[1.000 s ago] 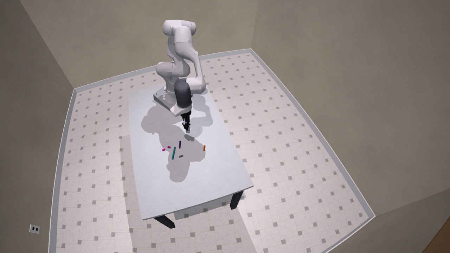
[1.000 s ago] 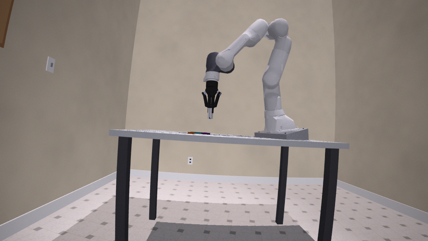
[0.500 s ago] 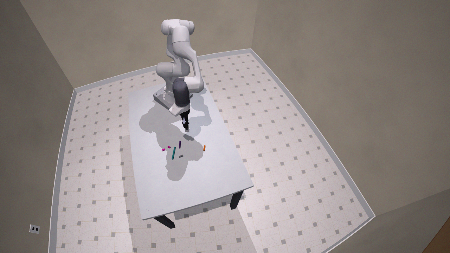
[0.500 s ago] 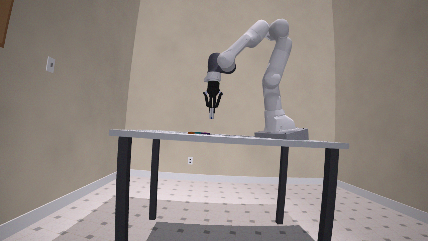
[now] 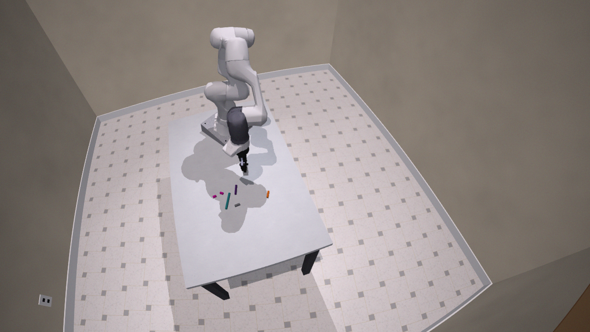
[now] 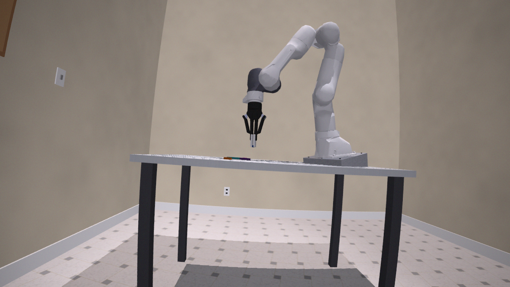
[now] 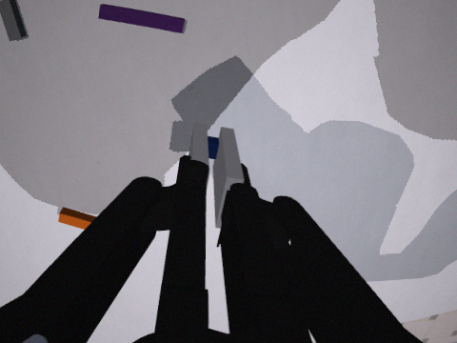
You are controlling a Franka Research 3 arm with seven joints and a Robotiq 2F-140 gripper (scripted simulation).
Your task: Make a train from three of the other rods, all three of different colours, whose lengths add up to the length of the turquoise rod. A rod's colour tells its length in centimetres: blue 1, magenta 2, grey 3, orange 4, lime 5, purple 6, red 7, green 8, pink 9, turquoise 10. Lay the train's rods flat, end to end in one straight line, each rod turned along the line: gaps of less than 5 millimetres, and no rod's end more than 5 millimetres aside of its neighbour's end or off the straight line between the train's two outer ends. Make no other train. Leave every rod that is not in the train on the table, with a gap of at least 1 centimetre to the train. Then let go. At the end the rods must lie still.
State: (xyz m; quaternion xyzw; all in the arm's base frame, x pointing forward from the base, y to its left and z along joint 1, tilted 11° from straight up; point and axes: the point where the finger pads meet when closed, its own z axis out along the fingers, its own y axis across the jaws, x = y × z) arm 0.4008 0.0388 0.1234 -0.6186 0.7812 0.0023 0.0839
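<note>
Now: hand 4 cm short of the purple rod, 7 cm to the left of it and 10 cm above it. The rest, counted from my hand: orange rod 12 cm ahead, 9 cm to the left, 10 cm below; grey rod 14 cm ahead, 8 cm to the right, 10 cm below; blue rod 3 cm below.
</note>
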